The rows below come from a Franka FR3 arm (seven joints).
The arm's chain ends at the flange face. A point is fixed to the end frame.
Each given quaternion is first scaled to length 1.
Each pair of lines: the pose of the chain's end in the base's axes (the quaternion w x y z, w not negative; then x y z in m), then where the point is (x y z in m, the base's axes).
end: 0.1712, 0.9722, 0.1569, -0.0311, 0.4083, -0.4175, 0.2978
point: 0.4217 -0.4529 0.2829
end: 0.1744, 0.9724, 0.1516, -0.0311, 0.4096, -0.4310, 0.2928
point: 0.4227 -0.4666 0.2782
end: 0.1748, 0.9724, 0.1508, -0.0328, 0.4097, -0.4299, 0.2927
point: 0.4227 -0.4656 0.2781
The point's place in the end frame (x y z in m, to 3 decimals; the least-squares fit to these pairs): 0.004 0.031 0.026
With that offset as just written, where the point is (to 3 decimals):
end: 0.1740, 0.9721, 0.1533, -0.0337, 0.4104, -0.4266, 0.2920
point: 0.423 -0.462 0.277
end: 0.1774, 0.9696, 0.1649, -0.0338, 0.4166, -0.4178, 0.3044
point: 0.430 -0.453 0.290
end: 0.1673, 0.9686, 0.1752, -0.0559, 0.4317, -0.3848, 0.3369
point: 0.445 -0.420 0.321
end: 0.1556, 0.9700, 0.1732, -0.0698, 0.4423, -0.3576, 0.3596
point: 0.455 -0.392 0.343
